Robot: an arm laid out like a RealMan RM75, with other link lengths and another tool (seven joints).
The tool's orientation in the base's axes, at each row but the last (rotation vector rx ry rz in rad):
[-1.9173 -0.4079 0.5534]
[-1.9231 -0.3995 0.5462]
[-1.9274 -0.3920 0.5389]
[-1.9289 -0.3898 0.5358]
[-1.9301 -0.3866 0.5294]
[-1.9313 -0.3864 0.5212]
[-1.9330 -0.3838 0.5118]
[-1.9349 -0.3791 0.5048]
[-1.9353 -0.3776 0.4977]
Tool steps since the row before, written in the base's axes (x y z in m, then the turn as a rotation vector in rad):
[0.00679 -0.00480 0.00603 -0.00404 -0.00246 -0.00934]
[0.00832 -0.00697 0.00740 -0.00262 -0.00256 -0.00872]
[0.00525 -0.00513 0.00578 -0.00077 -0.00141 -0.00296]
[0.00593 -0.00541 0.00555 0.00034 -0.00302 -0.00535]
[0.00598 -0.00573 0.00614 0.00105 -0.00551 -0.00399]
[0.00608 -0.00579 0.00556 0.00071 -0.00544 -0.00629]
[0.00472 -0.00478 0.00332 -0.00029 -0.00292 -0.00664]
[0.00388 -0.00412 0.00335 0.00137 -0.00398 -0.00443]
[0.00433 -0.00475 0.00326 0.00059 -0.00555 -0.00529]
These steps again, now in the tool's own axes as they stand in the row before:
[0.00204 -0.00346 -0.00945 -0.00285 0.00943 0.00354]
[0.00203 -0.00380 -0.01241 -0.00183 0.00894 0.00248]
[0.00077 -0.00311 -0.00878 -0.00079 0.00325 0.00036]
[0.00128 -0.00276 -0.00927 -0.00019 0.00612 -0.00063]
[0.00111 -0.00317 -0.00975 -0.00107 0.00588 -0.00341]
[0.00134 -0.00260 -0.00964 -0.00091 0.00795 -0.00236]
[0.00114 -0.00098 -0.00734 -0.00048 0.00724 0.00024]
[0.00078 -0.00130 -0.00640 0.00005 0.00569 -0.00222]
[0.00093 -0.00095 -0.00708 -0.00122 0.00708 -0.00275]

